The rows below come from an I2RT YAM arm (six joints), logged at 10 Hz.
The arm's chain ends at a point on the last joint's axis. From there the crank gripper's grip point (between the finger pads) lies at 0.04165 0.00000 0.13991 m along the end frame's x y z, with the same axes.
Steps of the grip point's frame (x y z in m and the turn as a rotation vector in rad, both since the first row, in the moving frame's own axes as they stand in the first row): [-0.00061 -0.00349 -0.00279 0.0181 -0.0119 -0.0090]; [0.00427 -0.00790 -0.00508 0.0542 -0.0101 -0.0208]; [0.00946 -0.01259 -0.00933 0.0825 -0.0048 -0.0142]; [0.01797 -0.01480 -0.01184 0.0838 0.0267 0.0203]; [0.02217 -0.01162 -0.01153 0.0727 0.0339 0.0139]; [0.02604 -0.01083 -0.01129 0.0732 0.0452 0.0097]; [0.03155 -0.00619 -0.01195 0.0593 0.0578 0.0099]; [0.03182 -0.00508 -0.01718 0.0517 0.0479 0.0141]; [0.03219 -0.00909 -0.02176 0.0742 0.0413 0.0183]
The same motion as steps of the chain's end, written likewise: [0.00107 -0.00059 -0.00325 0.0181 -0.0119 -0.0090]; [0.00577 0.00054 -0.00526 0.0542 -0.0101 -0.0208]; [0.01022 -0.00047 -0.00903 0.0825 -0.0048 -0.0142]; [0.01414 -0.00402 -0.01022 0.0838 0.0267 0.0203]; [0.01739 -0.00212 -0.00969 0.0727 0.0339 0.0139]; [0.01972 -0.00110 -0.00891 0.0732 0.0452 0.0097]; [0.02350 0.00157 -0.00908 0.0593 0.0578 0.0099]; [0.02513 0.00146 -0.01485 0.0517 0.0479 0.0141]; [0.02637 0.00040 -0.01957 0.0742 0.0413 0.0183]
